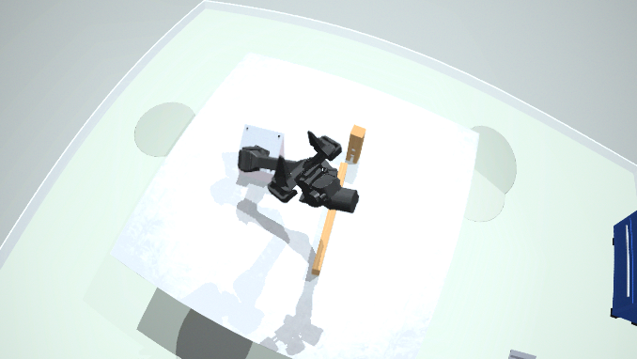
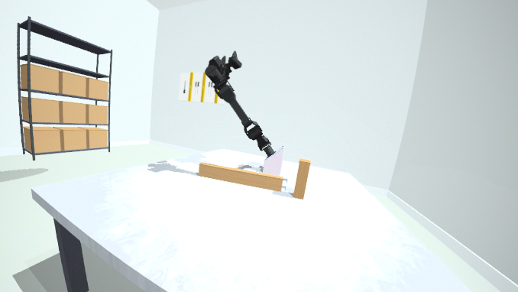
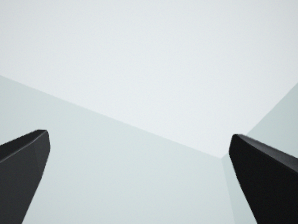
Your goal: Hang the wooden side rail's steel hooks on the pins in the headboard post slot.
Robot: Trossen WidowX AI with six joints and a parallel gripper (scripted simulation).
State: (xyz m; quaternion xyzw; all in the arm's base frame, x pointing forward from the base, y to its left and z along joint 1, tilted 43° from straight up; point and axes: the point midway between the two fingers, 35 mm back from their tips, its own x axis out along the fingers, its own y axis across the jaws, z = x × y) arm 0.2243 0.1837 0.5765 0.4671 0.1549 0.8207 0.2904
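My gripper tip is 59 cm above the wooden headboard post, 47 cm to the right of it and 3 cm short of it.
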